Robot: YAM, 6 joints.
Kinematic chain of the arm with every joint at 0, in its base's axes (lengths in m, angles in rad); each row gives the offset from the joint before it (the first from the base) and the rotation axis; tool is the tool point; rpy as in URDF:
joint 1: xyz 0 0 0.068 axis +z
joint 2: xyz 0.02 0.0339 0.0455 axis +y
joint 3: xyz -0.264 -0.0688 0 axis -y
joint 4: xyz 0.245 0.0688 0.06 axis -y
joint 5: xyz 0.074 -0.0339 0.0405 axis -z
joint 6: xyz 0.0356 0 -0.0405 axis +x
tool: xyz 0 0 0 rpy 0 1.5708 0
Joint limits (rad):
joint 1: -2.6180..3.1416
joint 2: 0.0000..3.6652
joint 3: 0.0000..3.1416
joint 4: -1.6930..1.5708
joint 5: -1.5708..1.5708
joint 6: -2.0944..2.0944
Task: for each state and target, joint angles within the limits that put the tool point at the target. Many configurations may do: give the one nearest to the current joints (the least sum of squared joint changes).
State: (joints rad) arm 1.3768 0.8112 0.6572 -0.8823 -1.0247 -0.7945
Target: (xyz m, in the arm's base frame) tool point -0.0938 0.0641 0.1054
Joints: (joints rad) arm 2.2674 1.1899 0.2545 -0.7030 -1.0466 -0.7945
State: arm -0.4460 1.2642 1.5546 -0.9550 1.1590 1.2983
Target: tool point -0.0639 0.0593 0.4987
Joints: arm -1.1165 0.5138 1.6931 -1.1122 1.0799 1.2983
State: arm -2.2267 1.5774 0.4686 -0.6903 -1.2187 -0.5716
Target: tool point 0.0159 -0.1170 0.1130
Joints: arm -1.7308 1.3718 0.3285 -0.8957 -1.3039 -0.5716
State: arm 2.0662 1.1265 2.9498 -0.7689 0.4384 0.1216
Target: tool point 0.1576 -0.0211 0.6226
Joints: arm 2.8790 0.9837 2.7769 -1.1286 0.6147 0.1216
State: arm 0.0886 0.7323 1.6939 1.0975 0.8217 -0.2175
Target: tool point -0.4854 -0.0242 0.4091
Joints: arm 0.0027 0.2959 2.2799 0.9758 0.6976 -0.2175
